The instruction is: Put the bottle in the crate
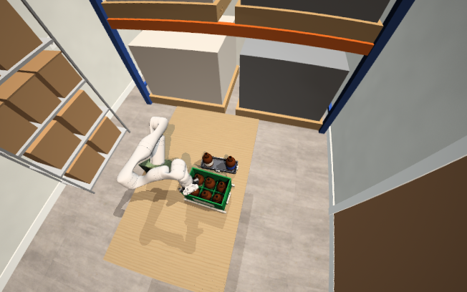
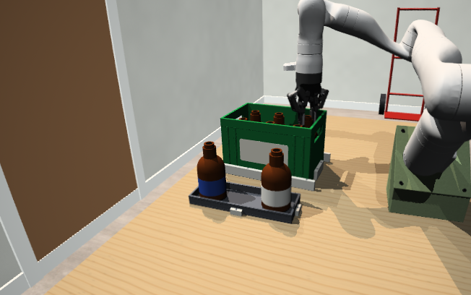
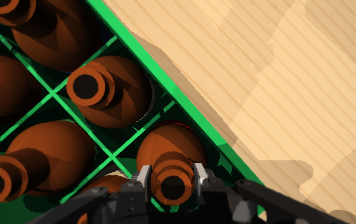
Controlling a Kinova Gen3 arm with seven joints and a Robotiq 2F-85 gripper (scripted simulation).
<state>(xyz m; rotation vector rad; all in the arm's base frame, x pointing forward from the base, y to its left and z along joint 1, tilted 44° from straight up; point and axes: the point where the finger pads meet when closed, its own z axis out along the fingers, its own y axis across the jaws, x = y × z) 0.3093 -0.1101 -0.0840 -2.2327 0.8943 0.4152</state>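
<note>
The green crate is 90 mm ahead of my hand, 40 mm to the left of it and 70 mm below it. The rest, counted from my hand: dark tray 110 mm ahead, 270 mm to the left, 150 mm below.
</note>
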